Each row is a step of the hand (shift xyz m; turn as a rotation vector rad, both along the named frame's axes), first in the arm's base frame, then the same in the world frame.
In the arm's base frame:
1: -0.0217 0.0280 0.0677 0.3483 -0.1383 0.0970
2: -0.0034 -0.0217 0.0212 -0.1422 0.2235 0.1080
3: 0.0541 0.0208 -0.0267 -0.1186 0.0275 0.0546
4: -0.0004 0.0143 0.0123 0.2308 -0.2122 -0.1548
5: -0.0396 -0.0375 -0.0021 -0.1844 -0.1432 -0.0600
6: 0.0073 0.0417 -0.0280 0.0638 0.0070 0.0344
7: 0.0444 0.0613 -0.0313 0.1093 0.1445 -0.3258
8: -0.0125 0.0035 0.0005 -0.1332 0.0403 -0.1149
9: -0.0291 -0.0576 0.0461 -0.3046 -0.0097 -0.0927
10: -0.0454 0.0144 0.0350 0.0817 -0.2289 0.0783
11: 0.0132 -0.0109 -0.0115 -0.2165 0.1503 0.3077
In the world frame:
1: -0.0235 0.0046 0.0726 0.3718 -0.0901 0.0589
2: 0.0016 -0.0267 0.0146 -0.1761 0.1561 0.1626
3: 0.0481 0.0370 -0.0199 -0.1191 -0.0108 0.0592
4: -0.0025 0.0102 0.0157 0.2589 -0.1164 -0.2042
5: -0.0320 -0.0425 -0.0122 -0.1573 -0.1548 -0.0970
6: -0.0018 0.0482 -0.0159 0.0629 0.0097 0.0354
7: 0.0309 0.0746 -0.0136 0.0661 0.2429 -0.2750
8: -0.0129 0.0008 0.0013 -0.1433 0.0429 -0.1009
9: -0.0159 -0.0721 0.0290 -0.3014 -0.0427 -0.0938
10: -0.0457 -0.0042 0.0373 0.1260 -0.2216 0.0151
11: 0.0145 -0.0048 -0.0139 -0.2266 0.0204 0.3352

